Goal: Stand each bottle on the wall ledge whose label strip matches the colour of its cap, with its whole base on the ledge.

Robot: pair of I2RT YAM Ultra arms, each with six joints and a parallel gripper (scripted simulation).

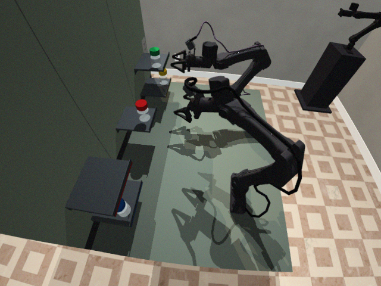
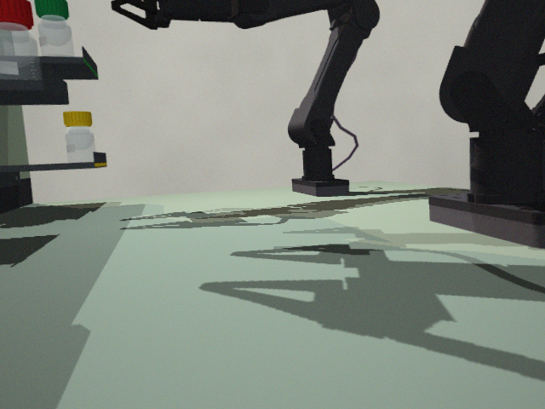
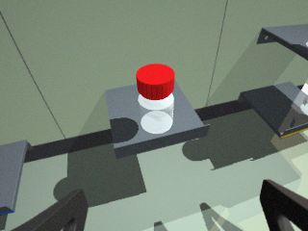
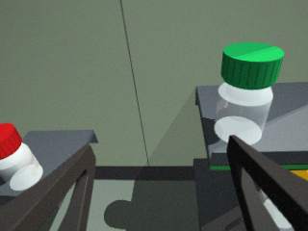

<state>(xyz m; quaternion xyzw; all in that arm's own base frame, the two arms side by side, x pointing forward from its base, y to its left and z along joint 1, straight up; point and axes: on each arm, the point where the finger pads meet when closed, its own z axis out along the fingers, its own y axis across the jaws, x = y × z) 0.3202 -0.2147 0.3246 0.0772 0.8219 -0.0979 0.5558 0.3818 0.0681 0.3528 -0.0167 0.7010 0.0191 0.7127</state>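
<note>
Now: the red-capped bottle 190 mm ahead of my left hand, 50 mm to the right of it and 110 mm below it. From my left hand the other things lie so: blue-capped bottle (200 mm ahead, 390 mm to the left, 210 mm below); then green-capped bottle (190 mm ahead, 390 mm to the right, 10 mm below); then yellow-capped bottle (180 mm ahead, 490 mm to the right, 210 mm below).
</note>
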